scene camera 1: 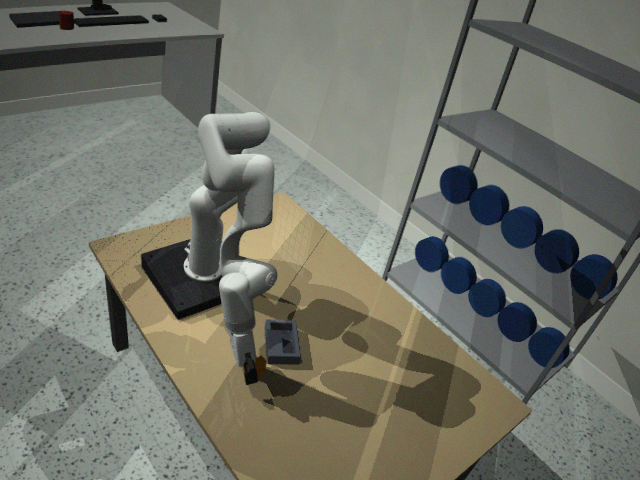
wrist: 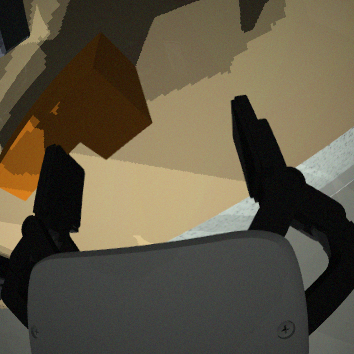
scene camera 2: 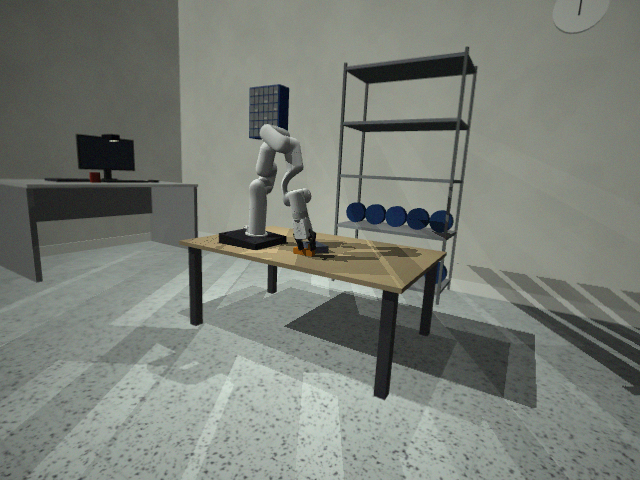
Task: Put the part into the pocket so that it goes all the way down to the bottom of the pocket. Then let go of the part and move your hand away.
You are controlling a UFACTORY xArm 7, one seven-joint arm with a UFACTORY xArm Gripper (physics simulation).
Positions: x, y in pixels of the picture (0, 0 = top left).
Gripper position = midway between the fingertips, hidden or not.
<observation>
My gripper (scene camera 1: 247, 370) is open and touches an orange L-shaped block (wrist: 96, 99).
</observation>
